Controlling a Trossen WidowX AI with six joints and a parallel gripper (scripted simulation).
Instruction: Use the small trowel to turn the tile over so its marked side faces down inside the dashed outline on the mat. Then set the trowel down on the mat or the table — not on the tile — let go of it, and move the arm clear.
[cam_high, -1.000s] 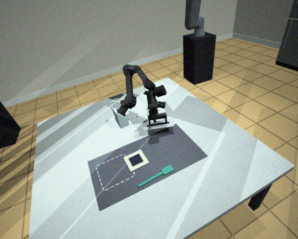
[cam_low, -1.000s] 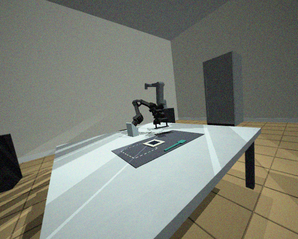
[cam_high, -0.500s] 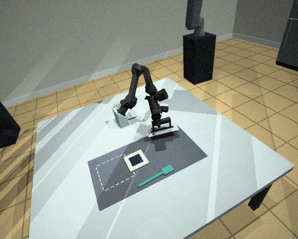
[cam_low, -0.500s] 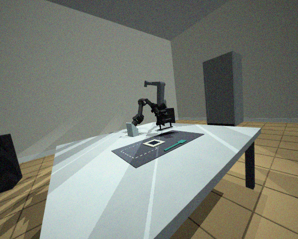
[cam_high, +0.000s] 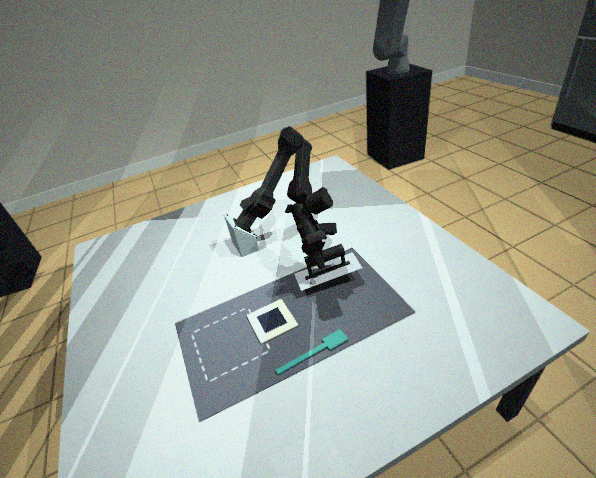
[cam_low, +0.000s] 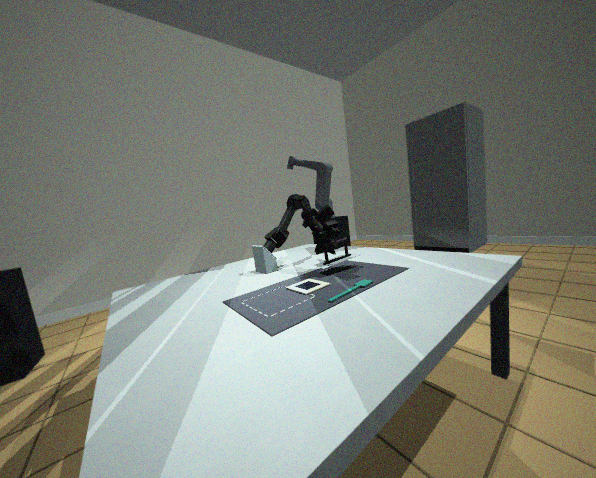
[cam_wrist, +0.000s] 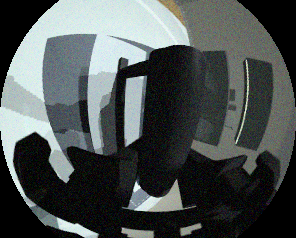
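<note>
The dark mat lies 60 mm ahead of my gripper tip, 140 mm to the right of it and 110 mm below it. Also, from my gripper tip: cream tile: 50 mm ahead, 190 mm to the right, 90 mm below; teal trowel: 190 mm ahead, 100 mm to the right, 90 mm below.
</note>
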